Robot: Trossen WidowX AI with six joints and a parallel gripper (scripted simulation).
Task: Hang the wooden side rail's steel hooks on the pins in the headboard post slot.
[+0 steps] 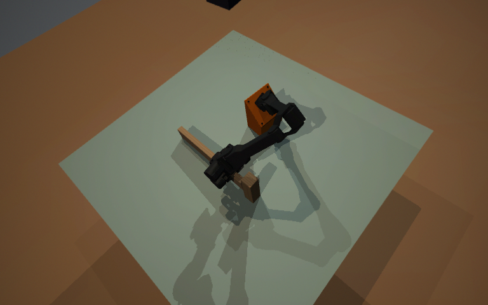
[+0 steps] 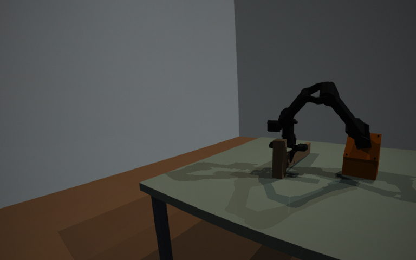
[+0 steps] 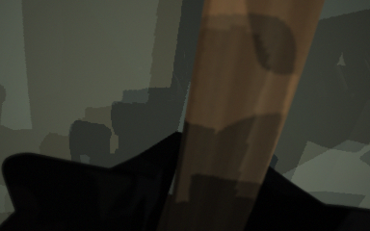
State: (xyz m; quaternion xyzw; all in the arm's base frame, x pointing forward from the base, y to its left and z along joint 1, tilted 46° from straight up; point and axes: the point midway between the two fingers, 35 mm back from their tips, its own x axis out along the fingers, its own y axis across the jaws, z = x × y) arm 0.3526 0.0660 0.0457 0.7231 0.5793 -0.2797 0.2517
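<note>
My gripper tip is now 11 cm to the right of the headboard post, 4 cm below it and 1 cm short of it.
</note>
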